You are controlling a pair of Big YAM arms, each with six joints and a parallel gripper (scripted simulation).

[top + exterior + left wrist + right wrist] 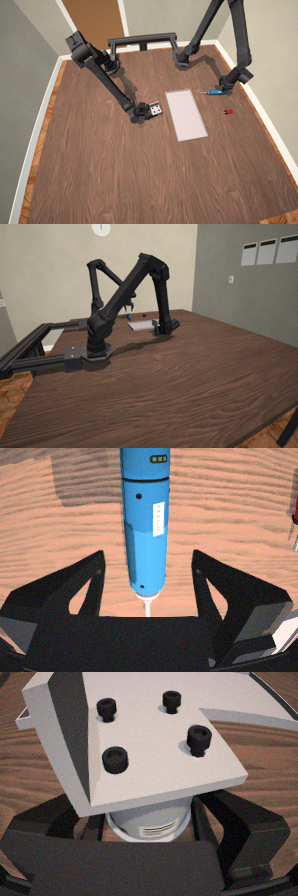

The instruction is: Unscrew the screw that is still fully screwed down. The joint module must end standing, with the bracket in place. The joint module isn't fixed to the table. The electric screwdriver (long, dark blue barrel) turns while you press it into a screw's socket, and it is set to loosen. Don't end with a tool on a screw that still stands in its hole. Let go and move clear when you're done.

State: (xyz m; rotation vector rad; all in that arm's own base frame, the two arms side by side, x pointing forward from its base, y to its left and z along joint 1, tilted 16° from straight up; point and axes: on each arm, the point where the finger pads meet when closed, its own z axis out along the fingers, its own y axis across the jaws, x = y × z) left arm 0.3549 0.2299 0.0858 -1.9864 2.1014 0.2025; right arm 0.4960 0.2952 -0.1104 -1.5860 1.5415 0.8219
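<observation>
The joint module body lies 1 cm above my right hand. Round my right hand: bracket: 5 cm above; then flat tray: 3 cm ahead, 23 cm to the left, 2 cm below; then small red-handled screwdriver: 7 cm ahead, 57 cm to the left, 1 cm below.
</observation>
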